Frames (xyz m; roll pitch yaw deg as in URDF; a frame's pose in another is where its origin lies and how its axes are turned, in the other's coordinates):
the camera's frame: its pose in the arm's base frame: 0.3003 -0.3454 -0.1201 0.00 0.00 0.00
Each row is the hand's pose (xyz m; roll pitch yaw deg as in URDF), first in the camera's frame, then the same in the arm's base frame.
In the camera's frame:
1: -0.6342 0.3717 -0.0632 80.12 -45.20 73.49
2: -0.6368 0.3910 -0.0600 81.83 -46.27 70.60
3: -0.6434 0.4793 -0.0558 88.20 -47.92 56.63
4: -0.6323 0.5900 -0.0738 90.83 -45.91 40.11
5: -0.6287 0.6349 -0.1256 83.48 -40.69 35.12
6: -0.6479 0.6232 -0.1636 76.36 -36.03 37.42
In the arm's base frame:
1: -0.3339 0.0263 -0.1833 80.12 -45.20 73.49
2: -0.3365 0.0456 -0.1801 81.83 -46.27 70.60
3: -0.3431 0.1339 -0.1759 88.20 -47.92 56.63
4: -0.3320 0.2446 -0.1939 90.83 -45.91 40.11
5: -0.3284 0.2895 -0.2457 83.48 -40.69 35.12
6: -0.3476 0.2778 -0.2837 76.36 -36.03 37.42

